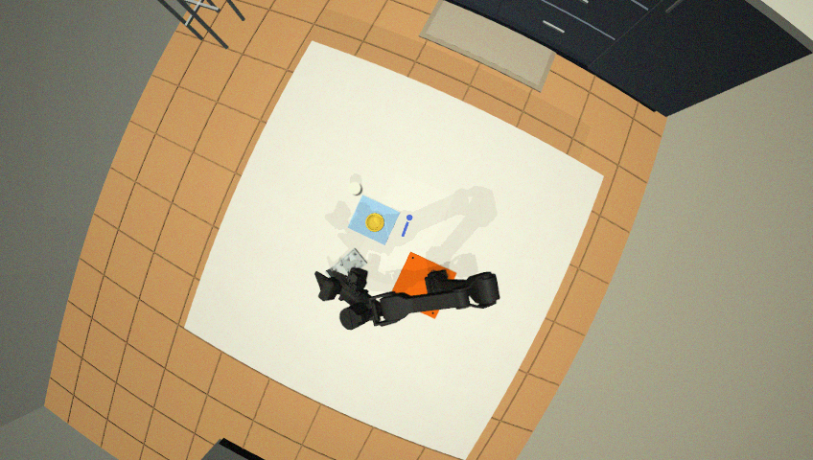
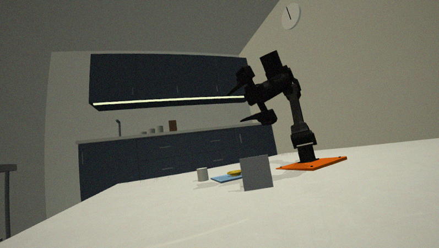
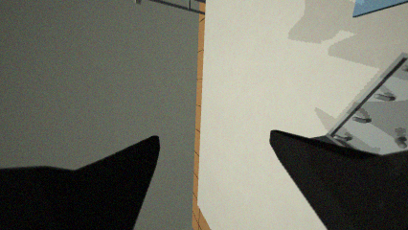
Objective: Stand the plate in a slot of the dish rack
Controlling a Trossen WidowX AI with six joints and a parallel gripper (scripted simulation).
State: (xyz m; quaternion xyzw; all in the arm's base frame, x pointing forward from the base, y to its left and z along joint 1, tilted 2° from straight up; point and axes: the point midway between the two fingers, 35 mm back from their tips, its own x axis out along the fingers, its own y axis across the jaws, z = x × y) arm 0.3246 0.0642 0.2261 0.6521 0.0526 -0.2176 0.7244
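The yellow plate is 200 mm below my gripper tip, 180 mm to the right of it and 80 mm behind it. From my gripper tip the other things lie so: light blue mat 220 mm below, 190 mm to the right, 70 mm behind; white cup 280 mm to the right, 200 mm below, 20 mm ahead; grey dish rack 200 mm below, 30 mm behind.
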